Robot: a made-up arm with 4 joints.
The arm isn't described. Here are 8 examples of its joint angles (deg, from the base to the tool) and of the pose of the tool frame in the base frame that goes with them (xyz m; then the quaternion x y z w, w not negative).
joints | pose
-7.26 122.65 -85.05 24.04 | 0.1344 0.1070 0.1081 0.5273 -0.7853 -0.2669 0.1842
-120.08 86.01 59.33 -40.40 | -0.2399 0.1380 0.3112 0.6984 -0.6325 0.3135 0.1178
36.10 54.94 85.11 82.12 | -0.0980 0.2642 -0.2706 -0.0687 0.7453 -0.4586 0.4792
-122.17 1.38 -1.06 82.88 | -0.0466 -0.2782 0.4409 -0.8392 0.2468 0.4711 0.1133
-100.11 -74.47 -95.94 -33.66 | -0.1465 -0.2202 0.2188 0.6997 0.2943 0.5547 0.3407
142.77 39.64 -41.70 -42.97 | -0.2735 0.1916 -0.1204 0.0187 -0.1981 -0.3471 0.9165
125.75 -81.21 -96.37 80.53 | -0.0335 0.0106 0.1444 -0.6161 -0.6995 0.3594 0.0454
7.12 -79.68 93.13 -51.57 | -0.2054 -0.1179 0.0019 -0.0225 0.6891 0.4875 0.5357
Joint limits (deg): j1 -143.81..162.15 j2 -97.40..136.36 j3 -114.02..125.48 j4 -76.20..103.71
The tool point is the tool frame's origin. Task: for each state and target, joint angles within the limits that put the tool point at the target. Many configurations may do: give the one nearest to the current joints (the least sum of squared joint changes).
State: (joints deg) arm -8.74 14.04 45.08 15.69
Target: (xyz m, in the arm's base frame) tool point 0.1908 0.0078 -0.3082
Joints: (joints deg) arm 35.46 53.51 48.87 -2.08
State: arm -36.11 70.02 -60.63 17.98
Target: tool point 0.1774 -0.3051 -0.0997
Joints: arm 1.99 30.62 -47.91 57.79
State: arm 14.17 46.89 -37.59 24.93
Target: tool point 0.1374 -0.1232 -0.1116
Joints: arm 37.41 23.88 -78.46 16.43
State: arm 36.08 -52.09 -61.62 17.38
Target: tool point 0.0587 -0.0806 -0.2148
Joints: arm 60.29 -4.94 -88.97 -3.19
